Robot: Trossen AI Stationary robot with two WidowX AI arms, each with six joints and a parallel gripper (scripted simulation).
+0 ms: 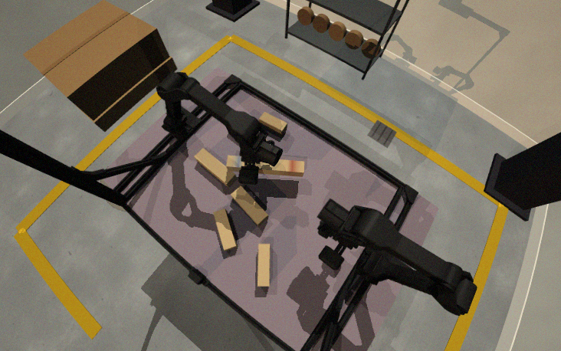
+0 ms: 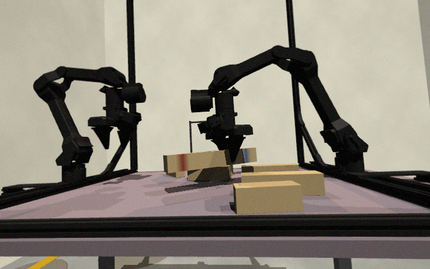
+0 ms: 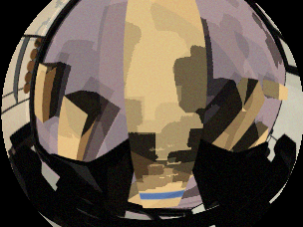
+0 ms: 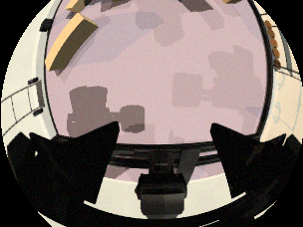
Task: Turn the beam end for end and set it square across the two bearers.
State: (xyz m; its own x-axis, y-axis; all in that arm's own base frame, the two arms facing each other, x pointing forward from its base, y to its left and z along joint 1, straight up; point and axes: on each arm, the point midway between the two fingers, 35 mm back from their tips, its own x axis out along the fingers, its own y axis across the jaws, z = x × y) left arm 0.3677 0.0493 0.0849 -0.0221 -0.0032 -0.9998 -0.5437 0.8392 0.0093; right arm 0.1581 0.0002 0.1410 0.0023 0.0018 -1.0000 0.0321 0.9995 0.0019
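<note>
The beam lies 4 cm to the right of my left hand, 3 cm ahead of it and 2 cm below it.
</note>
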